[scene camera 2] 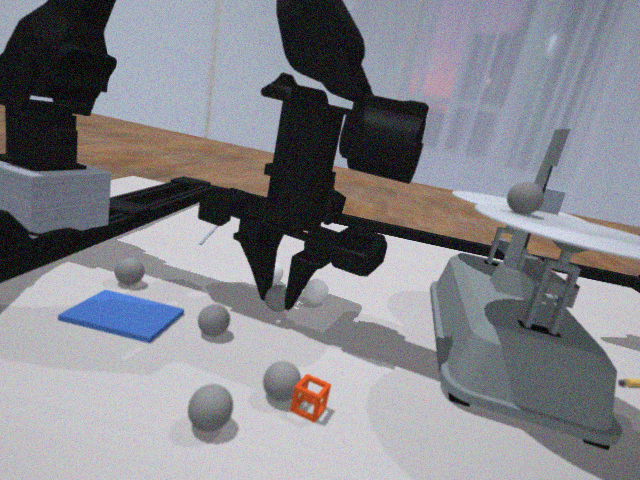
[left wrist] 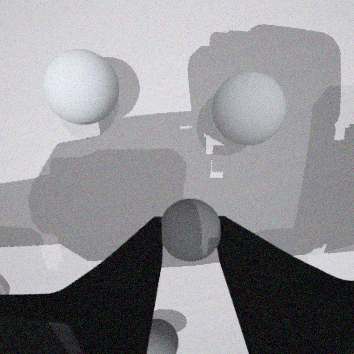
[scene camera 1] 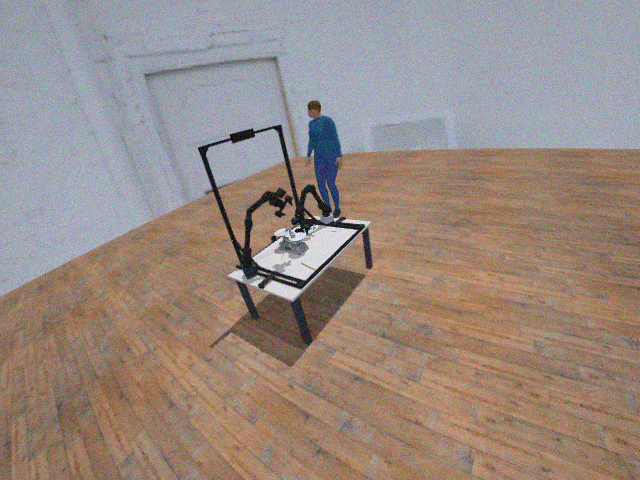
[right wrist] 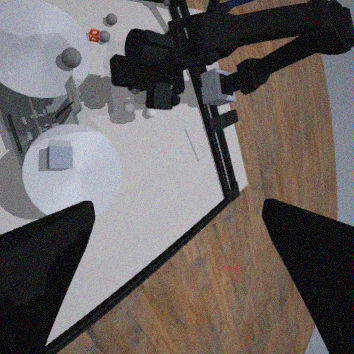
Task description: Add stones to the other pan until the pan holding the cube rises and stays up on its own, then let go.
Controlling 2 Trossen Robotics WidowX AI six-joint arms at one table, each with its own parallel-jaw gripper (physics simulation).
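Places are measured from the left arm's base along level axes (x ahead, y left, z up), in metres.
Pixels of known places: left gripper, fingertip midpoint: (scene camera 2: 276,304) (left wrist: 188,224) (scene camera 1: 306,235) (right wrist: 133,88); right gripper, fingertip midpoint: (scene camera 1: 289,210) (right wrist: 179,208); left arm's base at its link origin: (scene camera 2: 41,163) (scene camera 1: 326,215) (right wrist: 225,84); right arm's base at its link origin: (scene camera 1: 248,266).
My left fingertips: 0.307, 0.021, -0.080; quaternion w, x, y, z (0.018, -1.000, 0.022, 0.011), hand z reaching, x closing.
Ahead of a thing's pixels: the offset from my left fingertips to its top centre, as dx, dy, dz. "*": to the spot under its first point.
My left gripper (scene camera 2: 276,303) (left wrist: 188,224) is shut on a grey stone {+0.000, +0.001, +0.020} (scene camera 2: 277,298) (left wrist: 191,236), low over the table. My right gripper (right wrist: 179,208) is open and empty, high above the table. The blue-grey cube {+0.232, +0.163, +0.166} (scene camera 2: 554,200) (right wrist: 60,155) sits on one pan {* +0.168, +0.200, +0.136} (right wrist: 102,175) of the balance {+0.223, +0.095, +0.225} (scene camera 2: 558,361). One grey stone {+0.199, +0.021, +0.176} (scene camera 2: 524,197) (right wrist: 71,57) rests on the other pan {+0.238, +0.001, +0.148} (scene camera 2: 584,233) (right wrist: 30,70). Loose grey stones {-0.145, -0.052, +0.020} (scene camera 2: 129,271) {-0.022, -0.083, +0.020} (scene camera 2: 214,320) {+0.043, -0.180, +0.020} (scene camera 2: 210,407) lie on the table. Another stone {+0.068, -0.126, +0.020} (scene camera 2: 282,381) is by the orange frame.
Two pale balls {-0.040, +0.063, +0.020} (left wrist: 81,86) {+0.024, +0.052, +0.020} (left wrist: 249,108) lie beyond the held stone in the left wrist view. A flat blue plate {-0.097, -0.106, -0.003} (scene camera 2: 121,315) and an orange open-frame cube {+0.092, -0.126, +0.012} (scene camera 2: 293,401) lie on the table. A yellow pencil-like thing {* +0.348, +0.110, -0.002} (scene camera 2: 630,382) lies beside the balance. A person (scene camera 1: 324,136) stands behind the table.
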